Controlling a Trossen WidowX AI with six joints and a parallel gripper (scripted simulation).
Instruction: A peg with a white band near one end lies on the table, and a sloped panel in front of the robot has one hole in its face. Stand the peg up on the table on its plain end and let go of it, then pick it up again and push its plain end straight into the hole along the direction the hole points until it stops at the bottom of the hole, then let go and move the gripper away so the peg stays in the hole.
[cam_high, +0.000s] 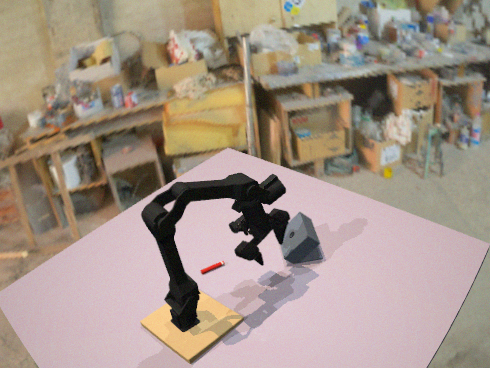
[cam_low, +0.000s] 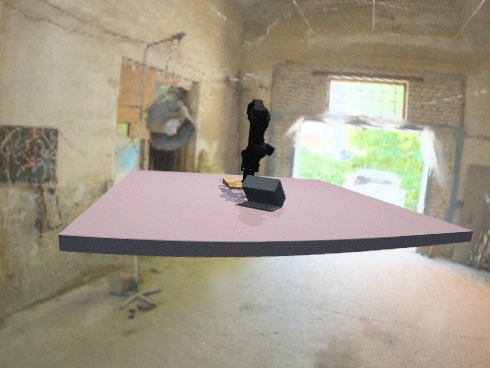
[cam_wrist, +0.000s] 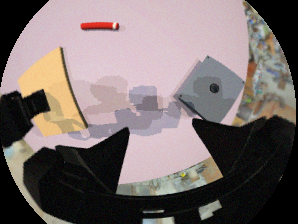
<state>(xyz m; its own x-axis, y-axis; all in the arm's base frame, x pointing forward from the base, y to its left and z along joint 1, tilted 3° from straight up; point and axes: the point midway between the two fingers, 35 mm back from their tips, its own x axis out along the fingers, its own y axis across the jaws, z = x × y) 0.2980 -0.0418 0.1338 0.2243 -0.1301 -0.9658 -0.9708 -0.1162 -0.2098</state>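
The red peg lies 18 cm to the left of my gripper tip, 10 cm below it and 8 cm behind it. Also, from my gripper tip: sloped panel (15 cm ahead, 5 cm below, 4 cm to the left); then grey foot plate (17 cm ahead, 10 cm below, 2 cm to the left).
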